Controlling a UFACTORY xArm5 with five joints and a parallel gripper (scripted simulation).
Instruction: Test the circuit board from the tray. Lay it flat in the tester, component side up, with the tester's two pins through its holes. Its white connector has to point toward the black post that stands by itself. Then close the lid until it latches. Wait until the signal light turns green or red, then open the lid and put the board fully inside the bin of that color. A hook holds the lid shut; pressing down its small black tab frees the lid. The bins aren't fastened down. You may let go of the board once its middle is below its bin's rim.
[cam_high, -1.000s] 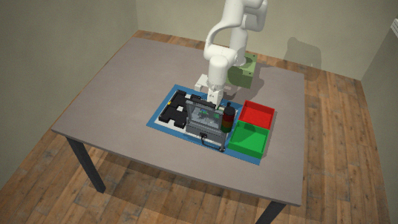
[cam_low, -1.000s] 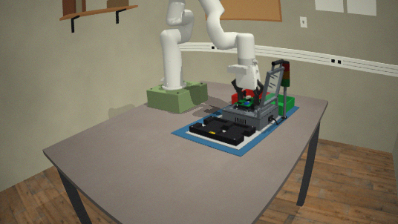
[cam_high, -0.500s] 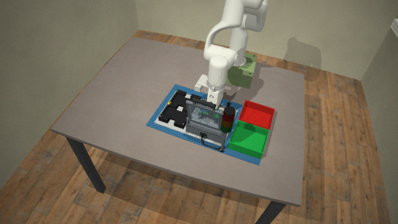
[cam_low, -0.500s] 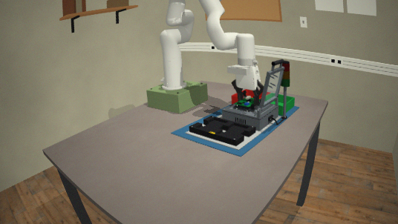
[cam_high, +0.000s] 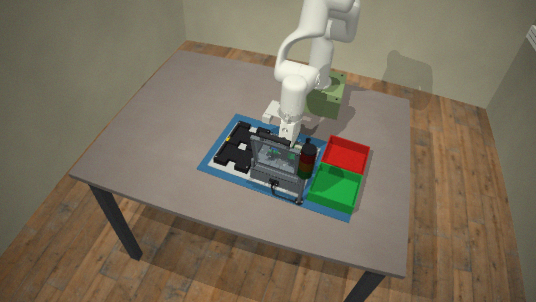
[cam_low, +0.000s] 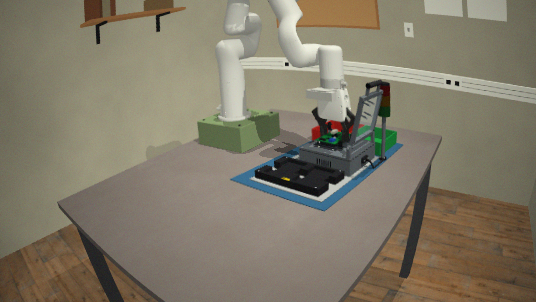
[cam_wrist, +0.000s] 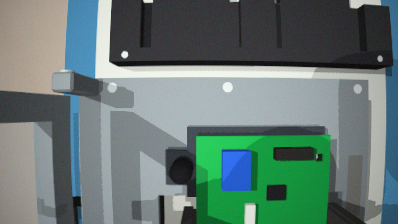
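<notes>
Now: hand right at the green circuit board. The rest, counted from my hand: green bin 20 cm to the left, 7 cm below, 6 cm ahead; then clear lid 13 cm ahead, 10 cm above, 1 cm to the right; then nest 1 cm to the left, 1 cm below, 1 cm ahead.
</notes>
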